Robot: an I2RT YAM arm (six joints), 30 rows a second.
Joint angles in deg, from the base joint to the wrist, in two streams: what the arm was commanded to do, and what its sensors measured. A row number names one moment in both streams.
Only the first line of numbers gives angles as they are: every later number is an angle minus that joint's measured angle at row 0.
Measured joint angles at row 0:
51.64 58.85 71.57 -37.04 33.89 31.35
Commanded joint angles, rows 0 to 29:
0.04 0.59 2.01 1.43 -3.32 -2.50
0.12 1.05 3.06 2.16 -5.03 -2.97
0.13 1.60 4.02 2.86 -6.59 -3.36
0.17 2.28 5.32 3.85 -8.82 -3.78
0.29 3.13 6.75 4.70 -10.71 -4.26
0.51 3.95 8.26 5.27 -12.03 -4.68
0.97 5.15 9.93 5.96 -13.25 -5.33
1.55 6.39 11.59 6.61 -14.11 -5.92
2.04 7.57 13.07 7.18 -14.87 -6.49
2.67 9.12 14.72 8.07 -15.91 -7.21
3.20 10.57 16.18 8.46 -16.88 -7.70
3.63 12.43 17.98 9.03 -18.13 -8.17
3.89 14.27 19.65 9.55 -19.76 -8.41
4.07 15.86 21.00 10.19 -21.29 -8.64
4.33 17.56 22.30 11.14 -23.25 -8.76
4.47 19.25 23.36 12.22 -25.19 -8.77
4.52 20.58 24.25 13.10 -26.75 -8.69
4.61 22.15 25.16 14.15 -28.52 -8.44
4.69 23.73 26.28 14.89 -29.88 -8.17
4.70 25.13 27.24 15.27 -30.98 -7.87
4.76 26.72 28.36 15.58 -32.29 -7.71
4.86 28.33 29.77 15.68 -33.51 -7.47
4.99 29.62 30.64 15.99 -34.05 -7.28
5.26 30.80 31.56 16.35 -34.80 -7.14
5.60 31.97 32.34 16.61 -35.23 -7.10
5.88 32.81 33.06 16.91 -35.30 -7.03
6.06 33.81 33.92 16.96 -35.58 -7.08
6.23 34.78 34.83 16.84 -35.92 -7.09
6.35 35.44 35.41 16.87 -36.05 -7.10
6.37 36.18 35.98 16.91 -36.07 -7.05
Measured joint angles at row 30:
6.10 35.01 34.64 14.82 -34.36 -7.49
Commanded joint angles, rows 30 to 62:
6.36 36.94 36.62 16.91 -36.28 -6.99
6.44 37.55 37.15 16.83 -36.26 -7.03
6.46 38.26 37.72 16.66 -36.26 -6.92
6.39 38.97 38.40 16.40 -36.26 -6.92
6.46 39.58 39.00 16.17 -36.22 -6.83
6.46 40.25 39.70 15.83 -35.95 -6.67
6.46 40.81 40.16 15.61 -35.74 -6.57
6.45 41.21 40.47 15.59 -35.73 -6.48
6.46 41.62 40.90 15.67 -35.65 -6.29
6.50 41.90 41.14 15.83 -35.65 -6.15
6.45 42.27 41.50 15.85 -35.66 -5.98
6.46 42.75 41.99 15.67 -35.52 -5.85
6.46 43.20 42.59 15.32 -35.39 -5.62
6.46 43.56 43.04 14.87 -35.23 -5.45
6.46 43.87 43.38 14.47 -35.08 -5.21
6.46 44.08 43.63 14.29 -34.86 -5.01
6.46 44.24 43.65 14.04 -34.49 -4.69
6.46 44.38 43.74 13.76 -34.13 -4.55
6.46 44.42 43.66 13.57 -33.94 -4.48
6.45 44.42 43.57 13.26 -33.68 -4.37
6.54 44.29 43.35 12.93 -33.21 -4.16
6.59 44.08 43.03 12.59 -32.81 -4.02
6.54 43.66 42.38 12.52 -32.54 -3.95
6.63 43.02 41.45 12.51 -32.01 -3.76
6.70 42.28 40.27 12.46 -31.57 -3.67
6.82 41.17 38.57 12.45 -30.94 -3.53
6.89 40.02 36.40 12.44 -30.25 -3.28
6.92 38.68 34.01 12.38 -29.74 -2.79
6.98 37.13 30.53 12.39 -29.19 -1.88
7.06 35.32 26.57 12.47 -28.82 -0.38
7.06 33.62 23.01 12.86 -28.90 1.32
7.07 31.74 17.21 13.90 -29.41 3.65
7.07 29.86 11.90 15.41 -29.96 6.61
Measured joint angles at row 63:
7.06 32.83 20.70 14.12 -30.53 -0.19
